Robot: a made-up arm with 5 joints. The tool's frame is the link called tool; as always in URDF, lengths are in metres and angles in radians.
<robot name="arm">
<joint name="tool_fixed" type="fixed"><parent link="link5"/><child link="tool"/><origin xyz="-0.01 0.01 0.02" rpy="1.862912 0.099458 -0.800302"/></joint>
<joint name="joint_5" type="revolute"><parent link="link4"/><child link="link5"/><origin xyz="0.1 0.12 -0.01" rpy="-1.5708 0 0"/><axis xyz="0 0 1"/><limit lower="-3.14" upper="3.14"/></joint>
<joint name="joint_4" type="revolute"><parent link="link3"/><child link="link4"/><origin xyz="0.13 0.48 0.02" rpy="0 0 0"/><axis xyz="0 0 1"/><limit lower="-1.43" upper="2.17"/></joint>
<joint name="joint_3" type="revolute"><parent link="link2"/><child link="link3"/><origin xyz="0.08 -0.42 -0.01" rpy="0 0 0"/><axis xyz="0 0 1"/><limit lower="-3.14" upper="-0.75"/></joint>
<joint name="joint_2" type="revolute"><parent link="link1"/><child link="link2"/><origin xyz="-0.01 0.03 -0.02" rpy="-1.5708 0 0"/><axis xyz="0 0 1"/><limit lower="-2.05" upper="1.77"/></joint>
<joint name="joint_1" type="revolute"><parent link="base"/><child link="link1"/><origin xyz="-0.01 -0.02 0.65" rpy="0 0 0"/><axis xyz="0 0 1"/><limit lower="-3.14" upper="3.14"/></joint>
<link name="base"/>
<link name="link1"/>
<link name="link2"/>
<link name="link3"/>
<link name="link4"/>
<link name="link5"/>
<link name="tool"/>
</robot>
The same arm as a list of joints. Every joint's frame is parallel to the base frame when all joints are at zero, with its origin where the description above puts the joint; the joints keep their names.
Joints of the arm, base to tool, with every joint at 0 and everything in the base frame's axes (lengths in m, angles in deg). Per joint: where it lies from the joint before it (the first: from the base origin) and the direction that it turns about. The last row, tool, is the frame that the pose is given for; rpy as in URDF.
joint_1: axis +z offset -0.01 -0.02 0.65
joint_2: axis +y offset -0.01 0.03 -0.02
joint_3: axis +y offset 0.08 -0.01 0.42
joint_4: axis +y offset 0.13 0.02 -0.48
joint_5: axis -z offset 0.1 -0.01 -0.12
tool: offset -0.01 -0.01 -0.02 rpy -73.26 -5.7 45.85
Joint limits (deg, base to tool): -179.91..179.91 -117.46..101.41 -179.91..-42.97 -81.93..124.33 -179.91..179.91

